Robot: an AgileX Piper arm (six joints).
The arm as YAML. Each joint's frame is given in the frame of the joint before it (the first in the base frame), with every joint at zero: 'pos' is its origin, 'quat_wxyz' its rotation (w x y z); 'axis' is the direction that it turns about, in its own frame. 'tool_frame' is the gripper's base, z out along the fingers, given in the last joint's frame.
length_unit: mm
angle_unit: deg
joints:
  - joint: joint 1
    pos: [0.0, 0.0, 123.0]
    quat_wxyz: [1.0, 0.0, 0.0, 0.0]
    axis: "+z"
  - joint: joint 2
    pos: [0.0, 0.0, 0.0]
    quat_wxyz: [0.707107, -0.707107, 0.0, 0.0]
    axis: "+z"
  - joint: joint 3
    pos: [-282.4, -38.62, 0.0]
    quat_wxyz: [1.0, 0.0, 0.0, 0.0]
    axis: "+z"
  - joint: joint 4
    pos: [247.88, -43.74, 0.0]
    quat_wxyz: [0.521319, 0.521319, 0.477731, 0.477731]
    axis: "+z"
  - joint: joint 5
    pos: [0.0, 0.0, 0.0]
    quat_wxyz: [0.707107, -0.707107, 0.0, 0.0]
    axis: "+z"
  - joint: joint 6
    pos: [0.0, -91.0, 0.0]
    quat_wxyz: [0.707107, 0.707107, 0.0, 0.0]
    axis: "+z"
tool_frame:
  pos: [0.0, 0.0, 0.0]
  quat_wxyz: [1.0, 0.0, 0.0, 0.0]
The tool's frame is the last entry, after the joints.
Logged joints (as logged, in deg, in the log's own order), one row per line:
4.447 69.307 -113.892 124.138 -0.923 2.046
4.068 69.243 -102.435 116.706 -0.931 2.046
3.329 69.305 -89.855 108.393 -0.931 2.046
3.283 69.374 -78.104 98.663 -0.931 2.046
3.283 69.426 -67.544 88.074 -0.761 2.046
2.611 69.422 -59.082 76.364 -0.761 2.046
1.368 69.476 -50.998 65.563 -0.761 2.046
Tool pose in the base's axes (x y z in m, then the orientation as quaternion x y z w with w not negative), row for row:
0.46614 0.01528 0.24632 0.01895 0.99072 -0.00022 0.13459
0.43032 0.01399 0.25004 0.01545 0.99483 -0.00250 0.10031
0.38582 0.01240 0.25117 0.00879 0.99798 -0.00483 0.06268
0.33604 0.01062 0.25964 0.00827 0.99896 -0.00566 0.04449
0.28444 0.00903 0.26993 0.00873 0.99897 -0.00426 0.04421
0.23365 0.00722 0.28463 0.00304 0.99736 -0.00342 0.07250
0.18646 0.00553 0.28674 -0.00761 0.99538 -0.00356 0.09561
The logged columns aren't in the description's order. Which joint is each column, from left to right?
Columns, left to right: joint 6, joint 5, joint 3, joint 2, joint 4, joint 1.
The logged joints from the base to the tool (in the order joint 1, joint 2, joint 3, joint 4, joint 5, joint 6), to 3 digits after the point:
2.046 124.138 -113.892 -0.923 69.307 4.447
2.046 116.706 -102.435 -0.931 69.243 4.068
2.046 108.393 -89.855 -0.931 69.305 3.329
2.046 98.663 -78.104 -0.931 69.374 3.283
2.046 88.074 -67.544 -0.761 69.426 3.283
2.046 76.364 -59.082 -0.761 69.422 2.611
2.046 65.563 -50.998 -0.761 69.476 1.368

